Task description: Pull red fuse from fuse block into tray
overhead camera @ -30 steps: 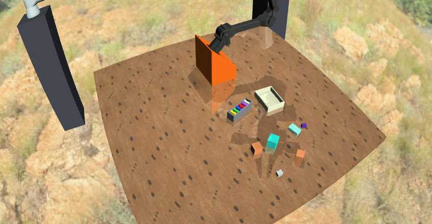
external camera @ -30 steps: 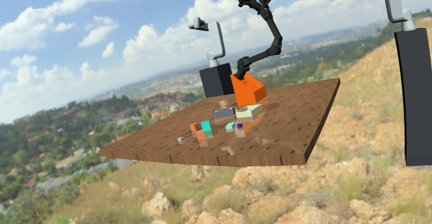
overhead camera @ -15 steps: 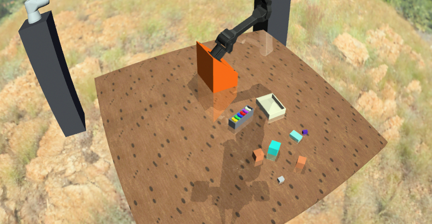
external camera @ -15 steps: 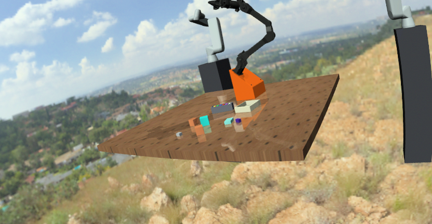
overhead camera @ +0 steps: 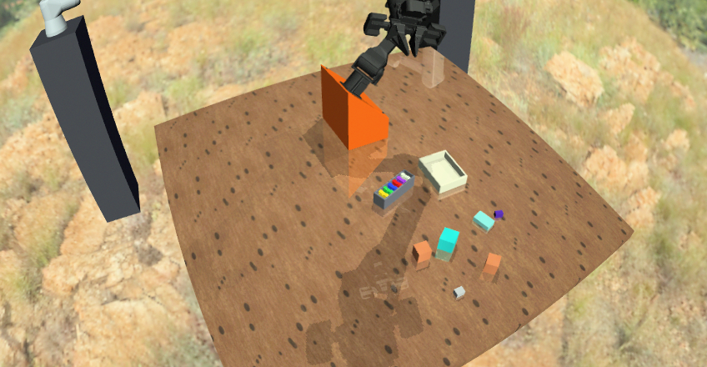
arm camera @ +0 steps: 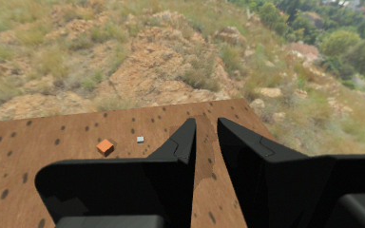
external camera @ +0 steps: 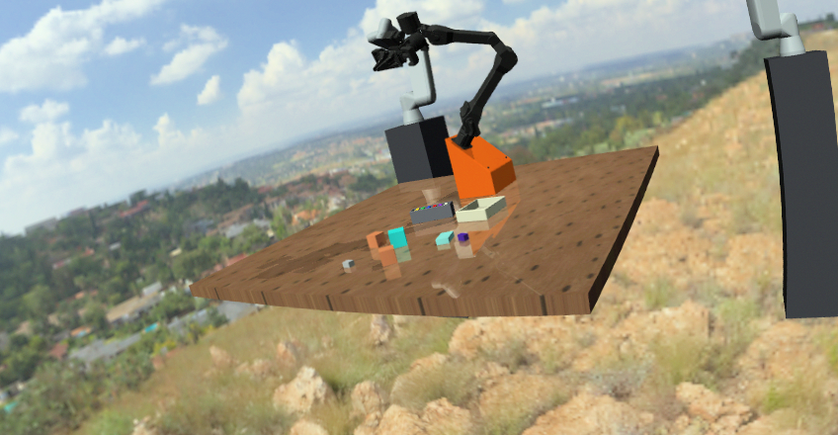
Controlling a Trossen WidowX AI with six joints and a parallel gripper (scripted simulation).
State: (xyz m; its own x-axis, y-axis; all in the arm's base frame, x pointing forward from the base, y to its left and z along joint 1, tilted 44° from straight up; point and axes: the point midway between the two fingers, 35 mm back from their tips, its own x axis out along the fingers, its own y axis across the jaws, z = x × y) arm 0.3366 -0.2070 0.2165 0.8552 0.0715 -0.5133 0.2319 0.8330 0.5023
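Now: the red fuse 70 mm behind my gripper tip, 30 mm to the left of it and 470 mm below it. The rest, counted from my gripper tip: blue fuse: 60 mm behind, 10 mm to the left, 470 mm below; purple fuse: 80 mm behind, 50 mm to the left, 470 mm below; cream tray: 80 mm behind, 200 mm to the left, 490 mm below.
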